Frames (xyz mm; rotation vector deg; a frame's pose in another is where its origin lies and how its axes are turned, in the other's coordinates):
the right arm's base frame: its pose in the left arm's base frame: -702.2 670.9 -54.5 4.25 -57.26 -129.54
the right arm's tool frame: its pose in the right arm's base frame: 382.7 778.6 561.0 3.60 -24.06 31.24
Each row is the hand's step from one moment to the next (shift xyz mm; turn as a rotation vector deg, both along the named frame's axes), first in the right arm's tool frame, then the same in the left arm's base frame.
Working: the right arm's tool frame: its pose in the left arm's base frame: -745.5 421.2 947.1 -34.27 -65.00 -101.40

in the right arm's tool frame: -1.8 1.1 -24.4 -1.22 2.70 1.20
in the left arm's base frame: 3.6 -21.0 -12.1 2.86 1.19 0.79
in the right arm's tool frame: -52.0 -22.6 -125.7 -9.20 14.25 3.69
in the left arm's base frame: 13.2 -85.2 -107.6 16.56 5.13 0.83
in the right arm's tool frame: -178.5 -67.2 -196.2 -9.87 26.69 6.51
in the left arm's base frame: 37.0 -85.6 -257.3 27.67 6.03 7.06
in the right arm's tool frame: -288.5 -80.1 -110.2 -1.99 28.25 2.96
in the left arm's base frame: 69.6 40.7 -308.7 25.71 -0.80 12.22
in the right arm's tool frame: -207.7 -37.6 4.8 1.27 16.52 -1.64
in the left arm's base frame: 61.6 100.8 -175.0 14.17 -4.52 7.49
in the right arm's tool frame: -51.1 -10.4 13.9 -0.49 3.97 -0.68
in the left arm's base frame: 13.2 36.3 -37.7 3.79 -0.99 1.05
